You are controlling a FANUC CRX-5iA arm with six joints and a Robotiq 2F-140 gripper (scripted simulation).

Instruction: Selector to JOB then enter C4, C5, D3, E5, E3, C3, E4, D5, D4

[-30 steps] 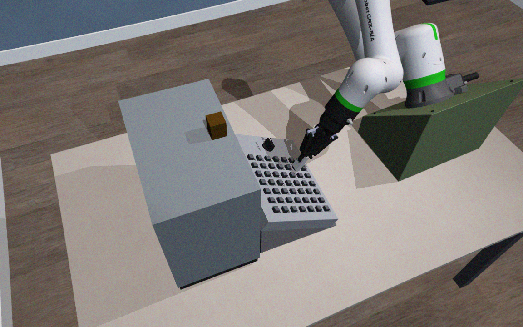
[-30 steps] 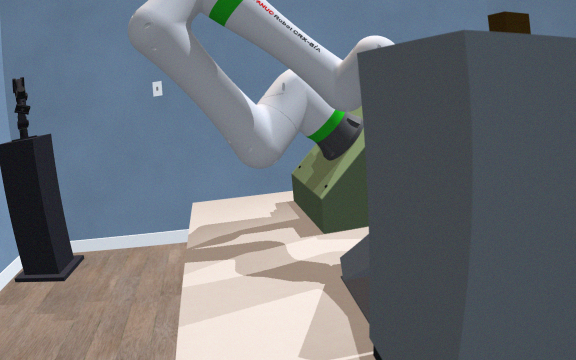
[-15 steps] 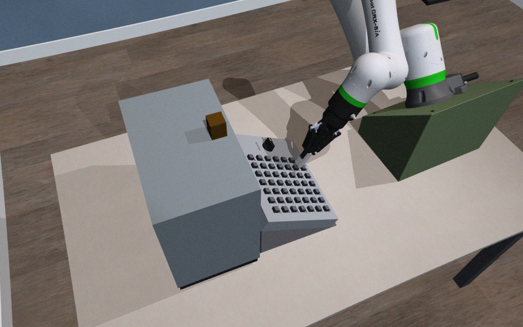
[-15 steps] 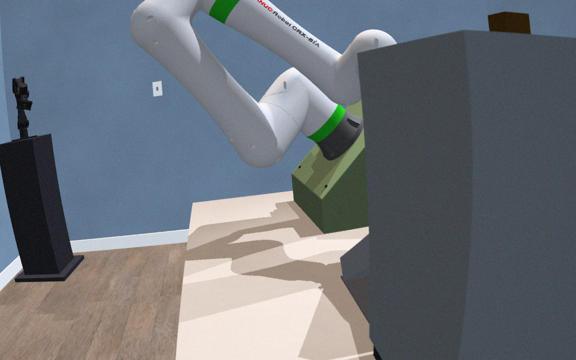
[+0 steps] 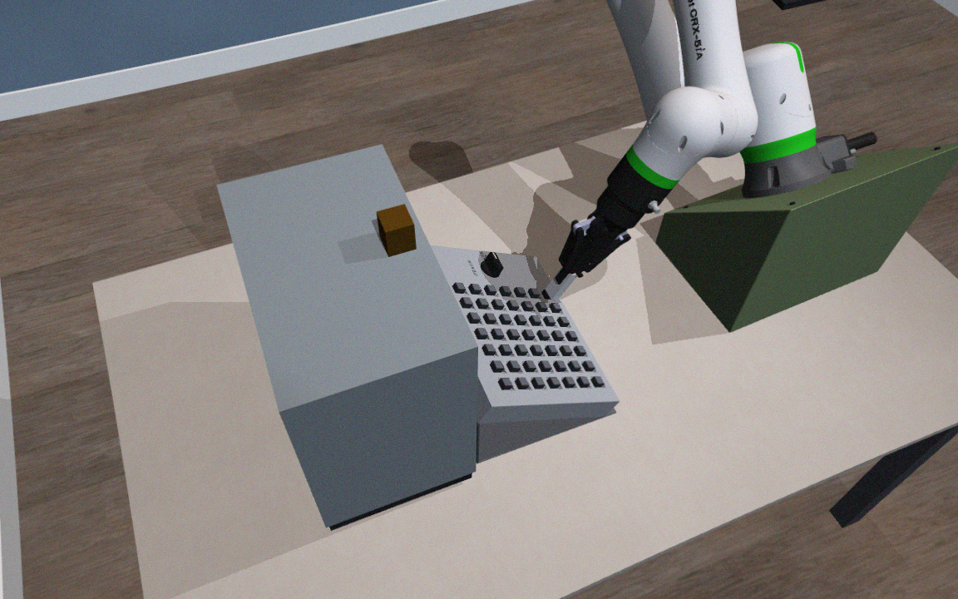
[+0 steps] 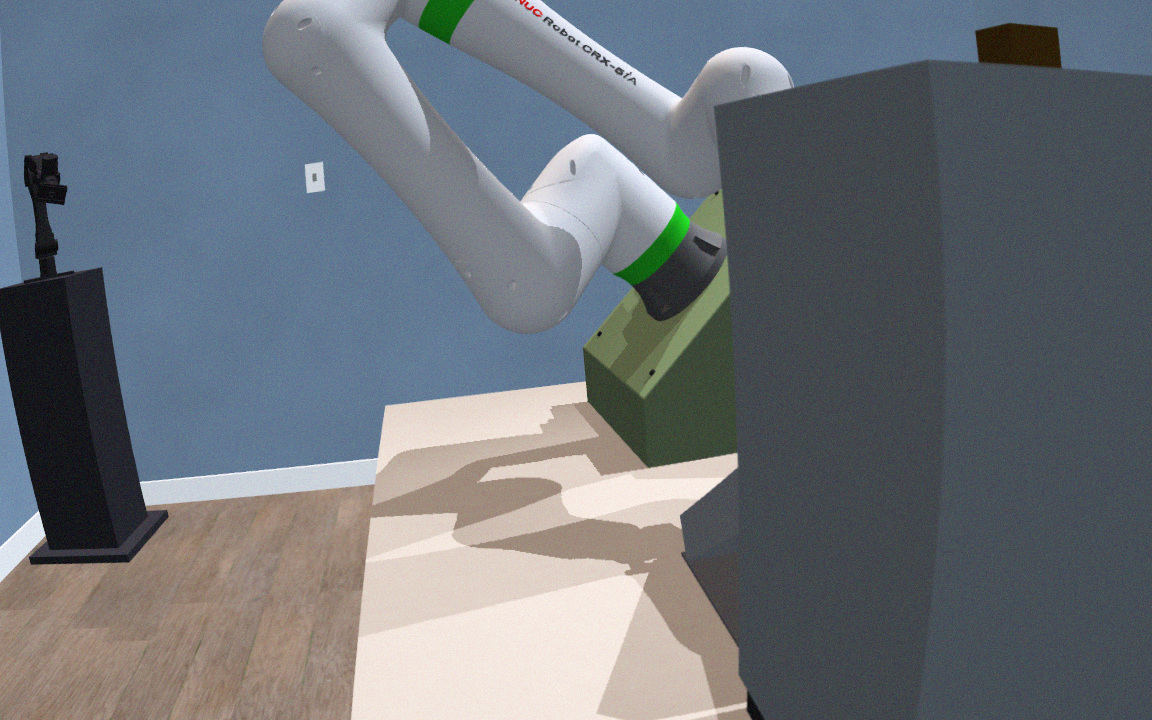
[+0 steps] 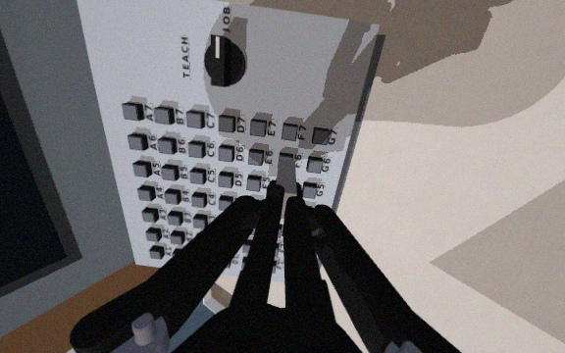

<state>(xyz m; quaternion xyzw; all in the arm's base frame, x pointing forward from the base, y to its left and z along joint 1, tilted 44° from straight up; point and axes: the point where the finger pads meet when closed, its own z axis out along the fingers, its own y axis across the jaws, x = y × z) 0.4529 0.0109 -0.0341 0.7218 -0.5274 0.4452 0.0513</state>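
Now: the C5 key 120 mm ahead of my hand, 40 mm to the left of it and 10 mm below it. From my hand the other things lie so: selector knob 100 mm ahead, 90 mm to the right, 10 mm below.
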